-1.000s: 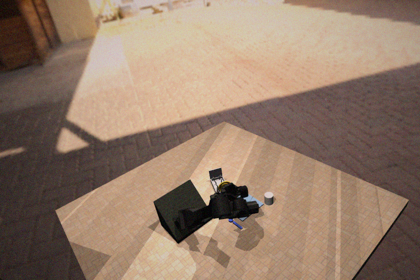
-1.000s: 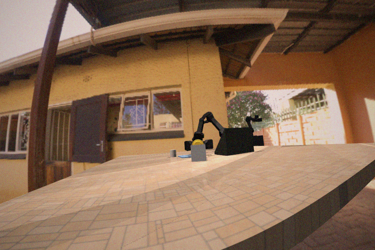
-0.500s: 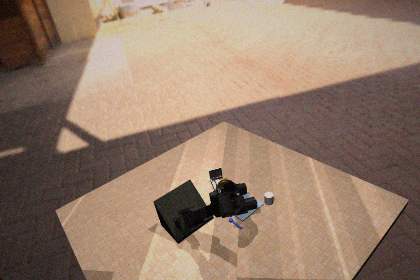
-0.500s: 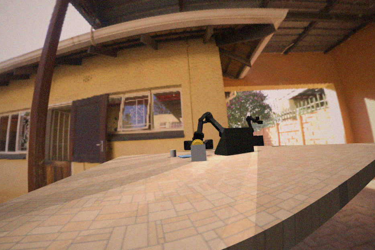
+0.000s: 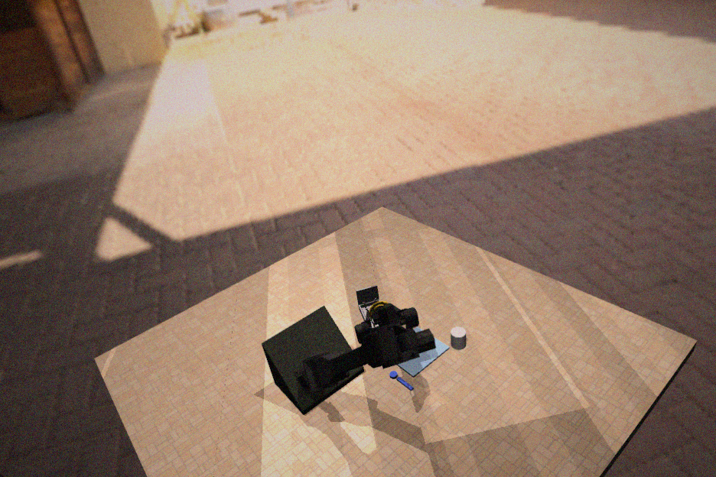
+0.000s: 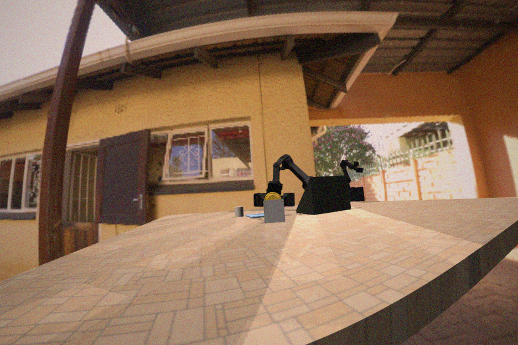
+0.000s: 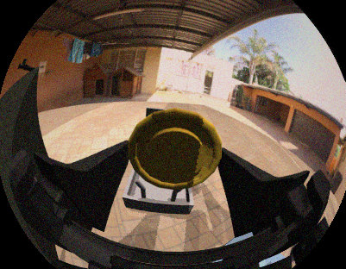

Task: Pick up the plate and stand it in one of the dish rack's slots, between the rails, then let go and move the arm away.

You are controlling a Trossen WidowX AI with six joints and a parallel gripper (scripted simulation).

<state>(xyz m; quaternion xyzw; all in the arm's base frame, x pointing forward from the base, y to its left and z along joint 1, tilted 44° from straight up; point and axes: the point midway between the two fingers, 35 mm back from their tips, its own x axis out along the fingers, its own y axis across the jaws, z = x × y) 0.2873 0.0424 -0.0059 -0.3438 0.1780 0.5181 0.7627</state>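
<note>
Now: gripper tip 5 cm to the right of the dish rack, 5 cm above it and 1 cm short of it. The rest, counted from my gripper tip: light blue mat 15 cm to the right, 7 cm below; blue spoon 20 cm to the right, 10 cm behind, 7 cm below; yellow plate 1 cm to the right.
</note>
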